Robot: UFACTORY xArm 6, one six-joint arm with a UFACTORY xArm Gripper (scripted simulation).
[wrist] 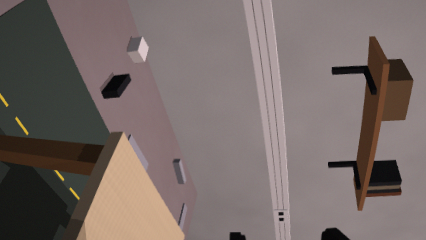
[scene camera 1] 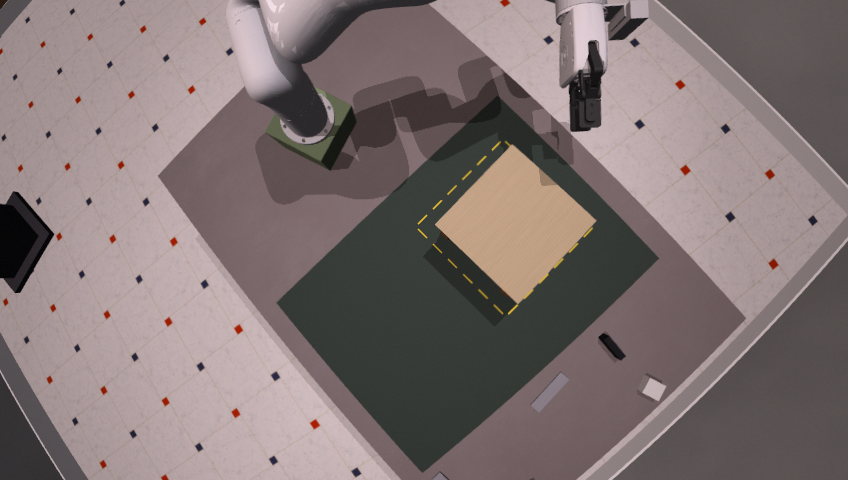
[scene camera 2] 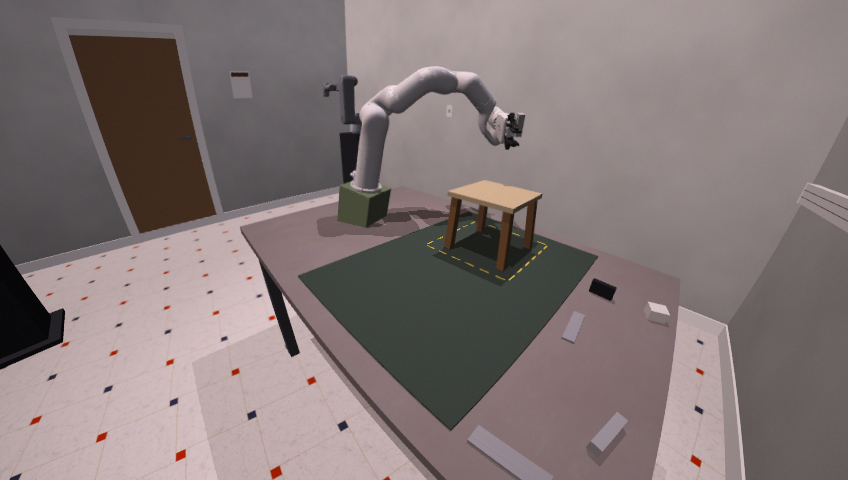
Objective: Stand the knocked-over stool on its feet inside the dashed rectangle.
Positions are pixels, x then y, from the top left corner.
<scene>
wooden stool: wrist; scene camera 1; scene camera 2 505, 198
same spot on wooden stool: (wrist: 119, 191) = (scene camera 1: 566, 214)
</scene>
